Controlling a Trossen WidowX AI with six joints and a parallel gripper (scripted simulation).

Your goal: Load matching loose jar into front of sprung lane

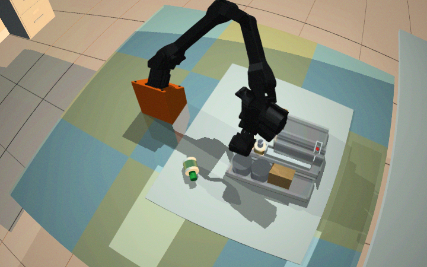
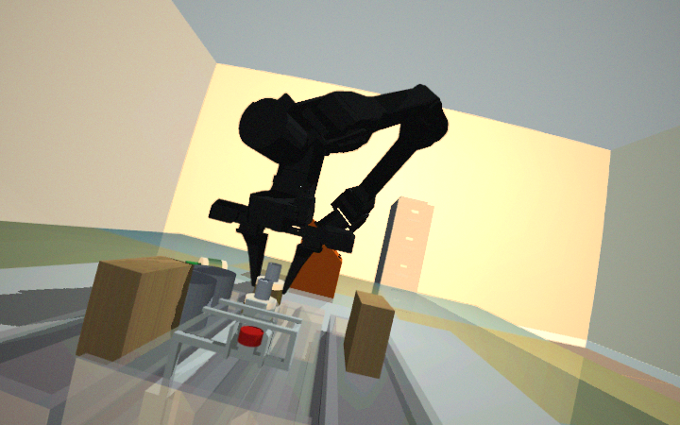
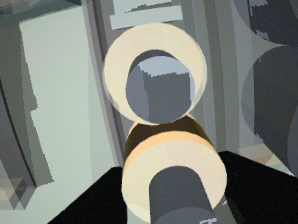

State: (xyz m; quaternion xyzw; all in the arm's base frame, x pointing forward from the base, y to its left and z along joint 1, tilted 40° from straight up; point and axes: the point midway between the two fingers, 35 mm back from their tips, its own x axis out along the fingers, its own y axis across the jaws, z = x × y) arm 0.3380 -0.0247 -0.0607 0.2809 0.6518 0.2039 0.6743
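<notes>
Now: the sprung lane 140 mm ahead of my gripper tip, 20 mm to the left of it and 30 mm below it. Round my gripper tip: red marker (220 mm ahead, 20 mm to the left, 30 mm above).
</notes>
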